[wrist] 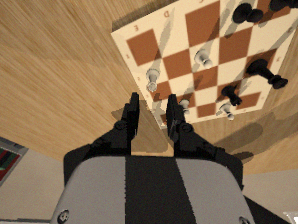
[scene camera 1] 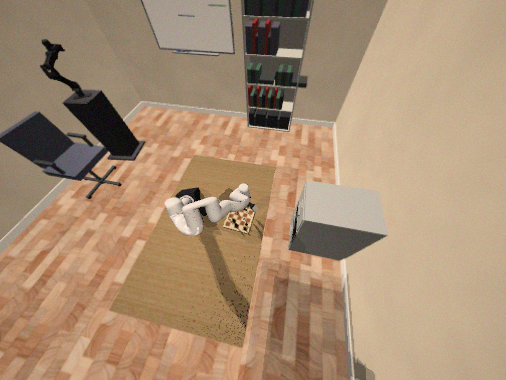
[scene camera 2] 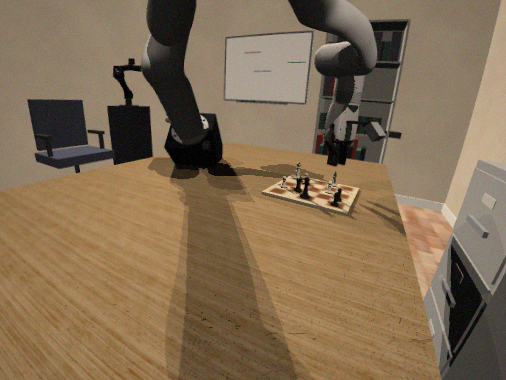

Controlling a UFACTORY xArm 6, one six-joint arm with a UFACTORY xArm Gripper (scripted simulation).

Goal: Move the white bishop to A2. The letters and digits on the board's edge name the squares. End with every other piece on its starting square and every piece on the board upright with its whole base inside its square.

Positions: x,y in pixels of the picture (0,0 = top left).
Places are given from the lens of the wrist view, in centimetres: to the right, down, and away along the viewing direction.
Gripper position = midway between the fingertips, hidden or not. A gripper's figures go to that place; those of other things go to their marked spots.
my gripper (wrist: 153,102): 0, -1, 14
chessboard (wrist: 167,43): 2, -9, 15
